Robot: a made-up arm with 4 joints. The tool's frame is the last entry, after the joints. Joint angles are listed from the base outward.
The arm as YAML. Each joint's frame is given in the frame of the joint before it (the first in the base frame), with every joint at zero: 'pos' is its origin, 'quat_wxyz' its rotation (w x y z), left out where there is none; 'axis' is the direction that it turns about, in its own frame. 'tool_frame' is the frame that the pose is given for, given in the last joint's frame.
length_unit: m
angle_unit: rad
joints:
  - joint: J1
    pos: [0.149, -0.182, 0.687]
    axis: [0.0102, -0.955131, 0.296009]
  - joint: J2
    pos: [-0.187, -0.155, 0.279]
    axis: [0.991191, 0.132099, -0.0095]
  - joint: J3
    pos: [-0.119, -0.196, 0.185]
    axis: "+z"
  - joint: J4
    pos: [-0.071, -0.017, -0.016]
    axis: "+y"
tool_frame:
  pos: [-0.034, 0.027, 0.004]
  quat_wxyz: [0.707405, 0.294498, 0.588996, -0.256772]
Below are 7 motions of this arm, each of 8 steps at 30 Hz.
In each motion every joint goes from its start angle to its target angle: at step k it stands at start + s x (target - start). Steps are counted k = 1, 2, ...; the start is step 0. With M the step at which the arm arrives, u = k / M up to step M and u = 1 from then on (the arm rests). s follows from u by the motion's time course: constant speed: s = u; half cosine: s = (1 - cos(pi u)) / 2; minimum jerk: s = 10 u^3 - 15 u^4 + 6 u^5.
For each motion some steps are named. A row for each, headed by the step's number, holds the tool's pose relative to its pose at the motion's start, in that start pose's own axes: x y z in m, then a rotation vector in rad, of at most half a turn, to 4 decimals.
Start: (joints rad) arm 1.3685 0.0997 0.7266 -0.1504
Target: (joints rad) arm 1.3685 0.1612 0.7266 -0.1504
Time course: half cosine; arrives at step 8
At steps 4, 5, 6, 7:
4: 0.0059 -0.0064 -0.0006 0.0087 0.0054 0.0290
5: 0.0082 -0.0087 -0.0008 0.0120 0.0075 0.0401
6: 0.0102 -0.0107 -0.0010 0.0149 0.0093 0.0495
7: 0.0115 -0.0121 -0.0012 0.0168 0.0105 0.0558

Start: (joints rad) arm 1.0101 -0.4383 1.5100 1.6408
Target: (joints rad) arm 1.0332 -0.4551 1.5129 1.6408
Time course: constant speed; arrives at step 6
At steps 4, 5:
4: -0.0022 0.0069 -0.0037 0.0171 0.0059 -0.0085
5: -0.0028 0.0086 -0.0046 0.0214 0.0073 -0.0106

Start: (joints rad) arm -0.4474 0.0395 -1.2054 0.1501
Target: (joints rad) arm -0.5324 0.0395 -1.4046 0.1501
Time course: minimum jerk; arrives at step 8
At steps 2, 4, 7, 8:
2: -0.0028 0.0041 -0.0035 0.0233 -0.0038 -0.0081
4: -0.0132 0.0203 -0.0168 0.1125 -0.0199 -0.0386
7: -0.0245 0.0413 -0.0320 0.2214 -0.0425 -0.0741
8: -0.0248 0.0420 -0.0325 0.2250 -0.0433 -0.0752

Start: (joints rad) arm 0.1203 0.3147 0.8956 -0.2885
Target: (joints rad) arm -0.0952 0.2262 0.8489 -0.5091
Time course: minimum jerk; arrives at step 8
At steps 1, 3, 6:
1: -0.0007 0.0013 0.0010 0.0030 -0.0006 0.0004
3: -0.0106 0.0226 0.0184 0.0505 -0.0115 0.0063
6: -0.0303 0.0706 0.0663 0.1594 -0.0415 0.0121

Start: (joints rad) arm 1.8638 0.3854 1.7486 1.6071
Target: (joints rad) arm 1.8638 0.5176 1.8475 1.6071
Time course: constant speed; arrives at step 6
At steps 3, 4, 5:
3: 0.0154 0.0089 0.0118 -0.0011 -0.0811 0.0134
4: 0.0202 0.0121 0.0159 -0.0007 -0.1081 0.0178
5: 0.0250 0.0153 0.0201 0.0000 -0.1351 0.0221

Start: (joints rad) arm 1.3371 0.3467 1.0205 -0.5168
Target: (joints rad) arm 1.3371 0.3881 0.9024 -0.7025
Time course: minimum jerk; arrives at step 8
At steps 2, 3, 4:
2: 0.0012 -0.0002 -0.0014 0.0115 -0.0197 0.0120
3: 0.0032 -0.0006 -0.0038 0.0304 -0.0527 0.0316
4: 0.0059 -0.0009 -0.0067 0.0547 -0.0963 0.0566

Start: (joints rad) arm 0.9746 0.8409 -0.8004 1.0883
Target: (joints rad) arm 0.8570 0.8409 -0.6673 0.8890
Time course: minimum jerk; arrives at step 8
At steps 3, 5, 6, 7, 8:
3: 0.0015 0.0007 -0.0109 0.0026 -0.0384 0.0239
5: 0.0035 0.0025 -0.0286 0.0048 -0.1004 0.0627
6: 0.0041 0.0033 -0.0352 0.0050 -0.1238 0.0775
7: 0.0044 0.0038 -0.0386 0.0050 -0.1357 0.0851
8: 0.0044 0.0039 -0.0392 0.0050 -0.1378 0.0865

